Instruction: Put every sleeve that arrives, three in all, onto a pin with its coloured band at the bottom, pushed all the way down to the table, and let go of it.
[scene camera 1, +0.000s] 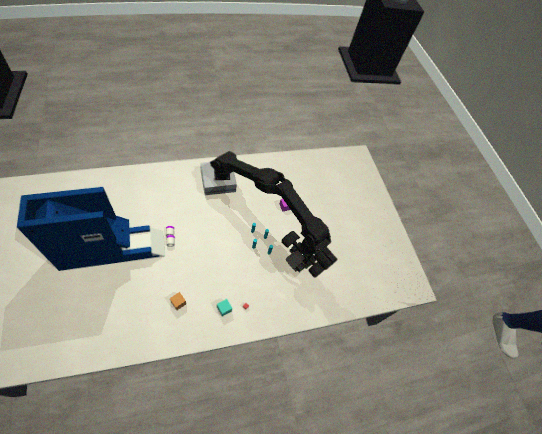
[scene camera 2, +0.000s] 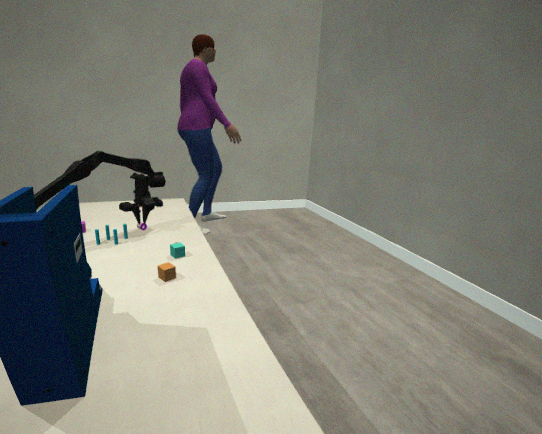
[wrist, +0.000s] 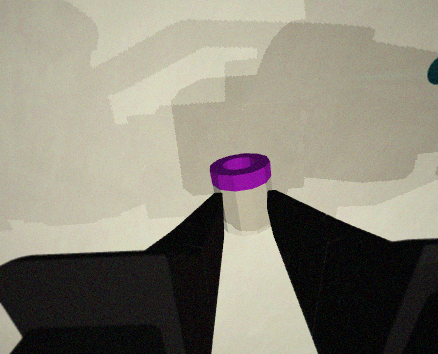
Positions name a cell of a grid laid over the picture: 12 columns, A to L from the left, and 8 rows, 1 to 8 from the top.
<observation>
In view: my gripper (scene camera 1: G5).
My gripper is seen too in the wrist view (wrist: G5).
</observation>
